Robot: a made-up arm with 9 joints.
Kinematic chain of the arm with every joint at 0, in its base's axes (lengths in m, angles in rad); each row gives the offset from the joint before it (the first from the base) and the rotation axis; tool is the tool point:
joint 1: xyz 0 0 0.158 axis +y
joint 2: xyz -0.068 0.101 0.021 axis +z
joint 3: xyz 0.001 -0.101 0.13 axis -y
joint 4: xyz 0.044 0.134 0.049 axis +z
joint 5: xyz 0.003 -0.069 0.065 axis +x
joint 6: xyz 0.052 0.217 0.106 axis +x
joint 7: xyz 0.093 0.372 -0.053 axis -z
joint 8: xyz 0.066 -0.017 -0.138 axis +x
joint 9: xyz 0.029 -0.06 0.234 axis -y
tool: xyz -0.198 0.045 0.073
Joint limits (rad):
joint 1: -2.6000..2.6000
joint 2: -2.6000..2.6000
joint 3: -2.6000..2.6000
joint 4: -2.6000..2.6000
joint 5: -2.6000..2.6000
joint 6: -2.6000..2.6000
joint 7: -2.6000..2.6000
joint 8: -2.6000..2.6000
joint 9: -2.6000..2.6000
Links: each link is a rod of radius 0.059 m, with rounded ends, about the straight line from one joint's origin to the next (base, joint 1, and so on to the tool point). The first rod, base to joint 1, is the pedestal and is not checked.
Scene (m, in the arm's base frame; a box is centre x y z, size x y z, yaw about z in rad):
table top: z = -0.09
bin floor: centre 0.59 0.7 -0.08 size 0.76 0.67 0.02 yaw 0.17
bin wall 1: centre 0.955 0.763 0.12 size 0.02 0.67 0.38 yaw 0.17
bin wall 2: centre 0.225 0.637 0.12 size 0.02 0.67 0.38 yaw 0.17
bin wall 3: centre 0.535 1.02 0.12 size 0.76 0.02 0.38 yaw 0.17
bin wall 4: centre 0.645 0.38 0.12 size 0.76 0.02 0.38 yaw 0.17
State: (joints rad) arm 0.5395 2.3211 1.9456 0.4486 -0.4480 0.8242 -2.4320 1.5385 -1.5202
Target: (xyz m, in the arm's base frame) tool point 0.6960 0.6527 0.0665
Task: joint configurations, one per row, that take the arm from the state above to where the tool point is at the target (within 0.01 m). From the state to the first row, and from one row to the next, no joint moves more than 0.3 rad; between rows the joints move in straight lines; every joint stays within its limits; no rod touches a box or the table.
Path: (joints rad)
1: 0.6221 2.1569 1.9213 0.3603 -0.6074 0.5611 -2.4656 1.7192 -1.5243
2: 0.7046 1.9926 1.8971 0.2720 -0.7668 0.2981 -2.4992 1.8999 -1.5283
3: 0.7872 1.8284 1.8728 0.1837 -0.9262 0.0350 -2.5328 2.0805 -1.5324
4: 0.8697 1.6641 1.8485 0.0954 -1.0856 -0.2281 -2.5664 2.2612 -1.5365
5: 0.9523 1.4999 1.8242 0.0071 -1.2450 -0.4912 -2.6000 2.4419 -1.5406

